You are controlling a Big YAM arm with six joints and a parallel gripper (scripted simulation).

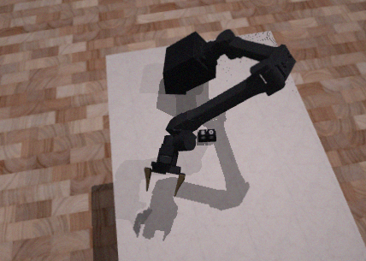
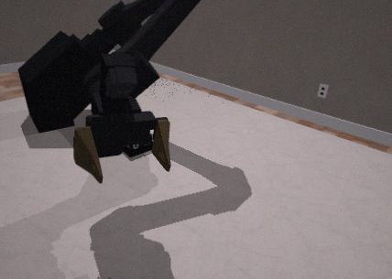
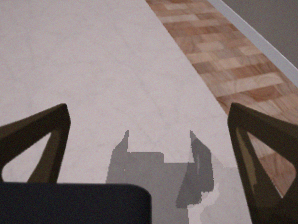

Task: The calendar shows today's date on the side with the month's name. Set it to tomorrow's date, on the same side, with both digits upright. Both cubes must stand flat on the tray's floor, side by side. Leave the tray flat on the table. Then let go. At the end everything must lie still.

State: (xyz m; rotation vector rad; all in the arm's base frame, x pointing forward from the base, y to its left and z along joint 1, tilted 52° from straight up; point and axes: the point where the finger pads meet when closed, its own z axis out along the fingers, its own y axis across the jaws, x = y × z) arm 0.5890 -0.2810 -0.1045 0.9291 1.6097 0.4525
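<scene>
Now: hand 30 cm past the black digit cube, 19 cm to the right of it and 16 cm above it. From my hand the other things lie so: black tray 30 cm behind, 21 cm to the left, 17 cm below.
</scene>
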